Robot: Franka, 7 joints.
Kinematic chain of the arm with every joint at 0, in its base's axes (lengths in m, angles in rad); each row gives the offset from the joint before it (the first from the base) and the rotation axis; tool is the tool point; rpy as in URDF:
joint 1: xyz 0 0 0.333 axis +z
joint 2: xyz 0 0 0 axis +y
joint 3: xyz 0 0 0.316 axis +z
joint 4: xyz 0.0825 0 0 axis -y
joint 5: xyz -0.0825 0 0.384 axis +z
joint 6: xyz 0 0 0 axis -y
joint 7: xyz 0.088 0 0 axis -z
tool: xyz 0 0 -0.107 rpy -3.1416 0 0
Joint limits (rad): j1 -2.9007..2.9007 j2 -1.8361..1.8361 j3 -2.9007..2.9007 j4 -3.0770..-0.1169 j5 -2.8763..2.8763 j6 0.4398..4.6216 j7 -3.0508..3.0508
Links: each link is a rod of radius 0.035 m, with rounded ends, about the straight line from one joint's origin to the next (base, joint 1, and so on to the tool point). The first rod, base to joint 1, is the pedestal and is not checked.
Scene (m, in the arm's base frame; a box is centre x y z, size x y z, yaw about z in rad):
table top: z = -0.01
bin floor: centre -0.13 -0.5 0 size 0.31 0.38 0.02 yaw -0.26
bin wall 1: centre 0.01 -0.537 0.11 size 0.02 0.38 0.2 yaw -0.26
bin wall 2: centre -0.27 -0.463 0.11 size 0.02 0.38 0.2 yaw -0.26
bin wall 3: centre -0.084 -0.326 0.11 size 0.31 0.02 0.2 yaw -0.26
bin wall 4: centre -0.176 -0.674 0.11 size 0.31 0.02 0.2 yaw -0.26
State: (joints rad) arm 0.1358 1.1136 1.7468 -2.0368 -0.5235 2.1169 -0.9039
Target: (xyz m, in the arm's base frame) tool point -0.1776 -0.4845 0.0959
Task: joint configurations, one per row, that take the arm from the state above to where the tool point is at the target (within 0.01 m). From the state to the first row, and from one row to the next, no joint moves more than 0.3 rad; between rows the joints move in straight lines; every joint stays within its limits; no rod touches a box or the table.
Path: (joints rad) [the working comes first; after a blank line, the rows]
Joints at the target: 1.4867 -0.6109 2.9007 -2.1581 -0.5102 2.4143 -0.9039
Straight joint move there: touches bin wall 2.

1: 0.4053 0.8911 1.9769 -2.0879 -0.5196 2.1538 -0.9039
2: 0.6748 0.6686 2.2070 -2.1391 -0.5157 2.1907 -0.9039
3: 0.9443 0.4460 2.4372 -2.1902 -0.5118 2.2277 -0.9039
4: 1.2138 0.2235 2.6673 -2.2414 -0.5079 2.2646 -0.9039
5: 1.4833 0.0010 2.8974 -2.2925 -0.5040 2.3015 -0.9039
6: 1.4844 -0.2030 2.8985 -2.2477 -0.5061 2.3391 -0.9039
7: 1.4856 -0.4069 2.8996 -2.2029 -0.5081 2.3767 -0.9039
8: 1.4867 -0.6109 2.9007 -2.1581 -0.5102 2.4143 -0.9039

